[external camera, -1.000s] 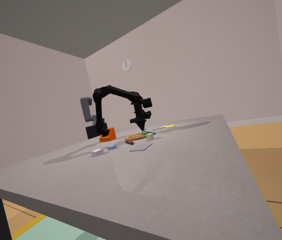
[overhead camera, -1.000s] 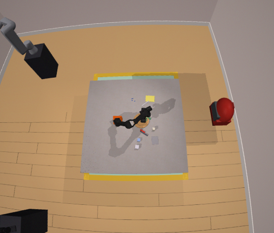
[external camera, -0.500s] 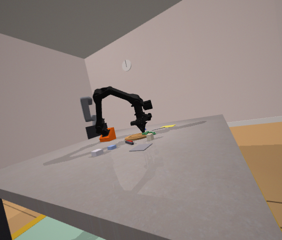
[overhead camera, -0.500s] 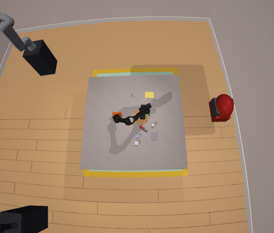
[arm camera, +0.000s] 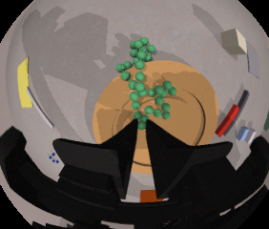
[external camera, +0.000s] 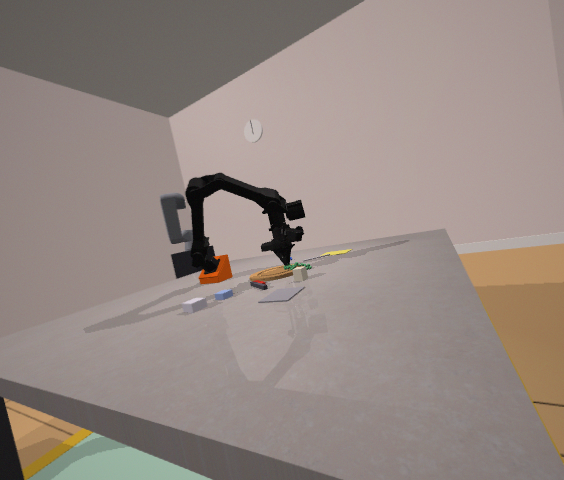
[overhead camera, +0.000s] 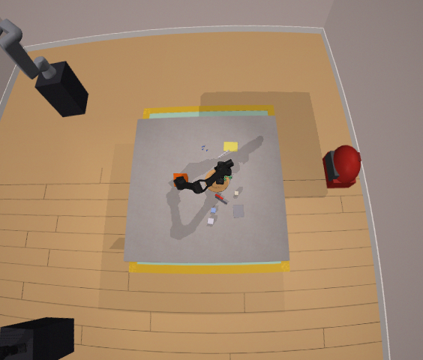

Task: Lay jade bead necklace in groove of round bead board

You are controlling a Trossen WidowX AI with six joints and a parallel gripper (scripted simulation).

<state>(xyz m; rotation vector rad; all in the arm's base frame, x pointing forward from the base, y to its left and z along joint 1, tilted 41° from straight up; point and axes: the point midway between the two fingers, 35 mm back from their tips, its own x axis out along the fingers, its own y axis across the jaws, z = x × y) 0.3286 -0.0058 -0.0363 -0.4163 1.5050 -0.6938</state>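
The round wooden bead board lies 30 mm behind my gripper tip, 30 mm to the right of it and 10 mm below it. The rest, counted from my gripper tip: beige cube (110 mm ahead, 160 mm to the right); then red-handled tool (20 mm behind, 180 mm to the right, 20 mm below); then blue block (80 mm behind, 280 mm to the right, 10 mm below).
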